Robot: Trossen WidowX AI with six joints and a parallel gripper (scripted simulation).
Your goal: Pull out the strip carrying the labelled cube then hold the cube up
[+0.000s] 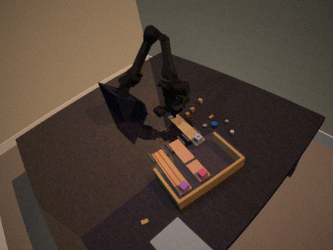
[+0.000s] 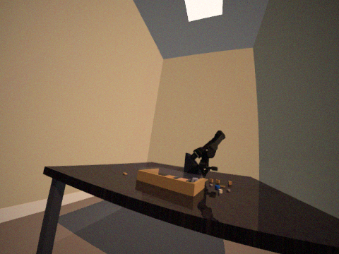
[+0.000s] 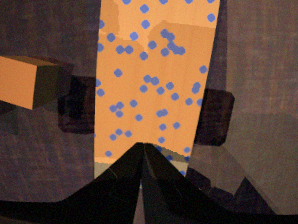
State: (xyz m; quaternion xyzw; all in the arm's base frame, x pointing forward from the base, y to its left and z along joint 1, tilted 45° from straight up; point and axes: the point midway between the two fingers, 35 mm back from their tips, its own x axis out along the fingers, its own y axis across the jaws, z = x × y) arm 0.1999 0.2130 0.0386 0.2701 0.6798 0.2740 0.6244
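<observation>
Right now the dotted strip is 100 mm ahead of my gripper tip. From my gripper tip the other things lie so: blue cylinder (180 mm ahead, 120 mm to the left).
</observation>
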